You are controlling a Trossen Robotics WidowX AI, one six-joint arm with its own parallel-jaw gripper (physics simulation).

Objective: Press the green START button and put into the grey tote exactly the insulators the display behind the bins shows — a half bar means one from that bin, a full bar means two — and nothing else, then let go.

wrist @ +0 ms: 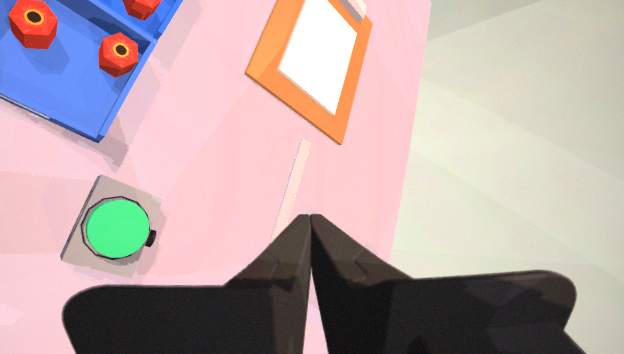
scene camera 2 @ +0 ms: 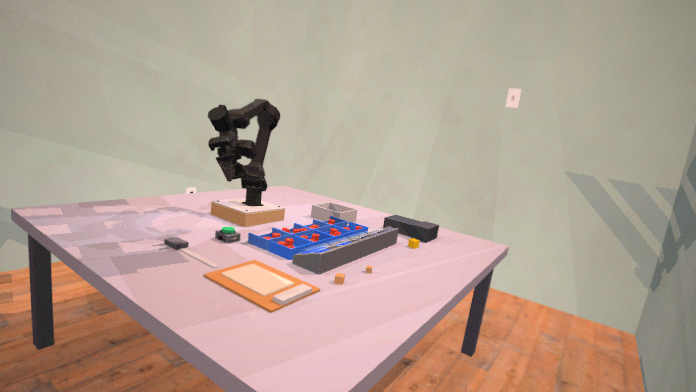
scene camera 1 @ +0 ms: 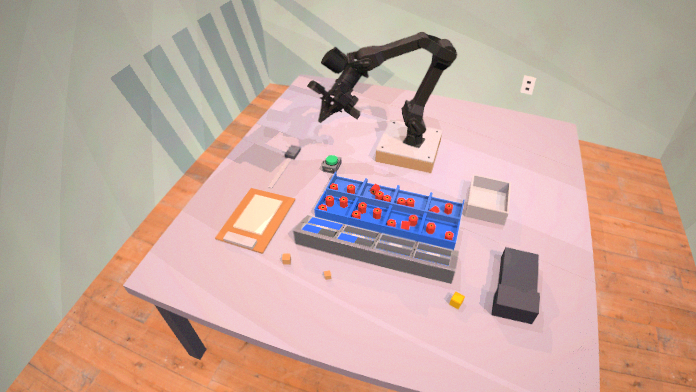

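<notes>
My gripper is shut and empty, raised above the table behind the START button. The green START button is uncovered. Red insulators stand or lie in the blue bins, two rows of four. The display is lit: its leftmost panel has a full blue upper bar and a half lower bar; the second panel has a half lower bar; the other two panels show grey. The grey tote shows no insulators in scene camera 1.
An orange clipboard lies left of the bins. A dark block stands at the right. A yellow cube and two small orange cubes lie before the display. A dark-headed strip lies near the button.
</notes>
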